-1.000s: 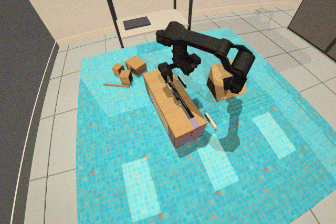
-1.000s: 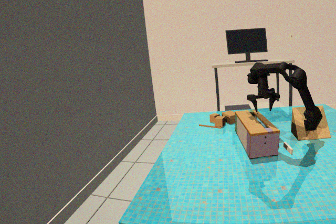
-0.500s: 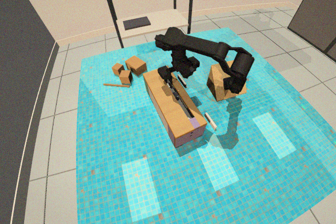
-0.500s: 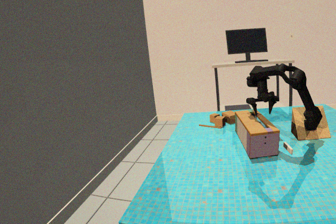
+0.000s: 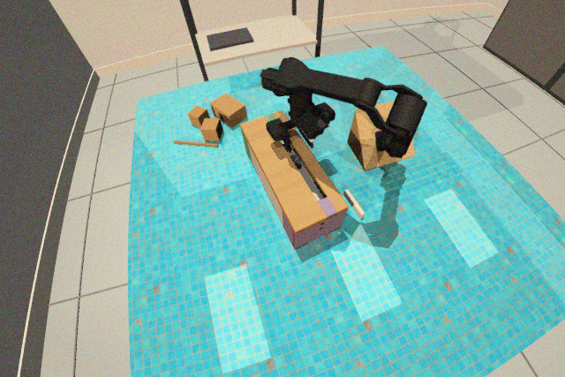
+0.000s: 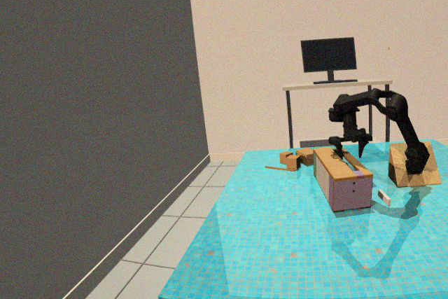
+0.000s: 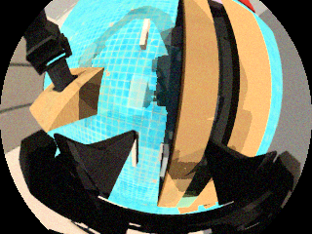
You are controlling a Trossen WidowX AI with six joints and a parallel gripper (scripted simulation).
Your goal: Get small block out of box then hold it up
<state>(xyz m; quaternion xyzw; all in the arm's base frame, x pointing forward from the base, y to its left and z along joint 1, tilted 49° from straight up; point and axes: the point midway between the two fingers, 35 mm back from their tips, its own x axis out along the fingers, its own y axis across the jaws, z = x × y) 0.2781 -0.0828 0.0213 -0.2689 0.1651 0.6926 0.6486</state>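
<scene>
My gripper tip is 4 cm short of the small grey block, 5 cm to the right of it and 2 cm above it. Also, from my gripper tip: thin stick 34 cm ahead, 21 cm to the right, 10 cm below; long tan box 3 cm ahead, 6 cm to the left, 4 cm below.
</scene>
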